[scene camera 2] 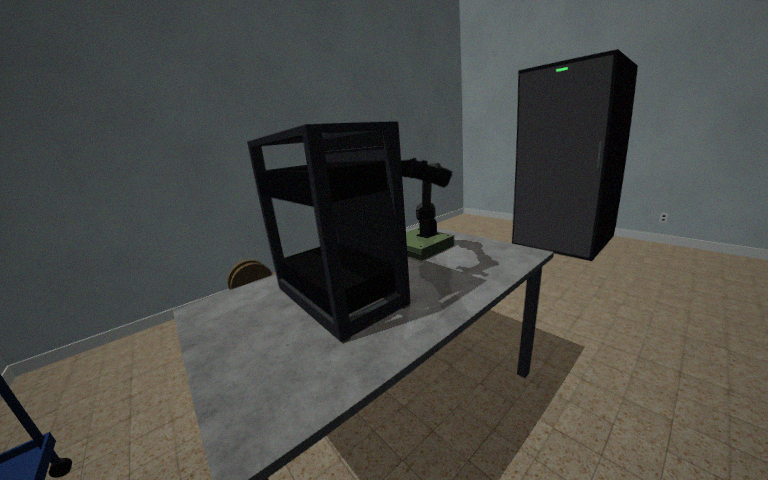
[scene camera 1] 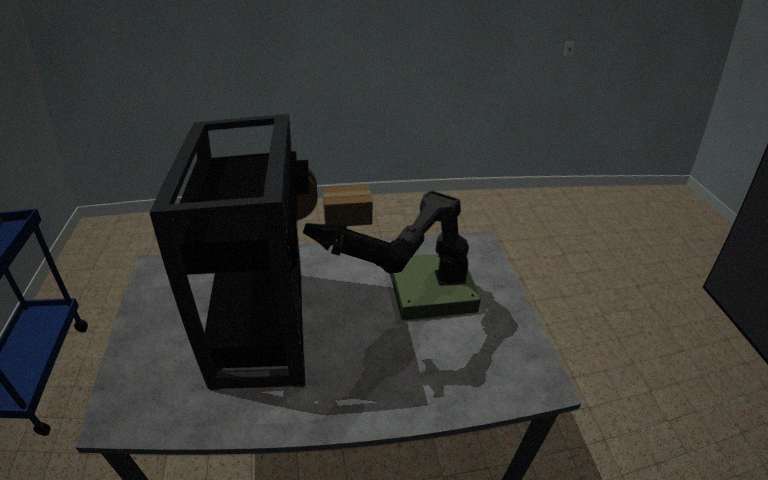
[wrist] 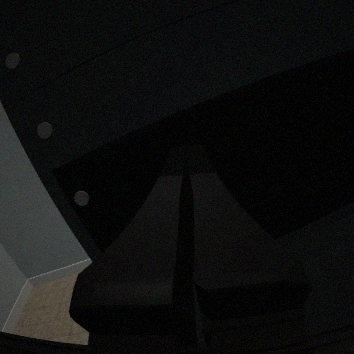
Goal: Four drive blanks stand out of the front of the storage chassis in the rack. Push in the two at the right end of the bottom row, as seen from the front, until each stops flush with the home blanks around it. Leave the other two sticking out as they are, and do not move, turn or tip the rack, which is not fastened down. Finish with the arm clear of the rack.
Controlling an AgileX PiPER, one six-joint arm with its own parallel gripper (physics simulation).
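The rack (scene camera 1: 279, 158) (scene camera 2: 323, 226) stands upright on the table, its front toward the arm. A dark chassis (scene camera 1: 223, 257) (scene camera 2: 288, 183) sits in its upper part. Dark blocks (scene camera 1: 300, 176) stick out of the rack's front near the top; I cannot tell which drive blanks they are. My gripper (scene camera 1: 306, 227) (wrist: 188, 164) is shut and empty, its tips a little in front of the rack's front and below those blocks. In scene camera 2 the rack hides it. In the wrist view the rack's front is very dark, and single blanks cannot be made out.
A second dark unit (scene camera 1: 243, 316) (scene camera 2: 368, 283) sits low in the rack. The arm stands on a green base (scene camera 1: 436, 297) (scene camera 2: 428, 246) on the grey table (scene camera 1: 362, 424) (scene camera 2: 243, 367). A cardboard box (scene camera 1: 347, 206), a blue cart (scene camera 1: 39, 333) and a tall cabinet (scene camera 2: 560, 164) stand beyond the table.
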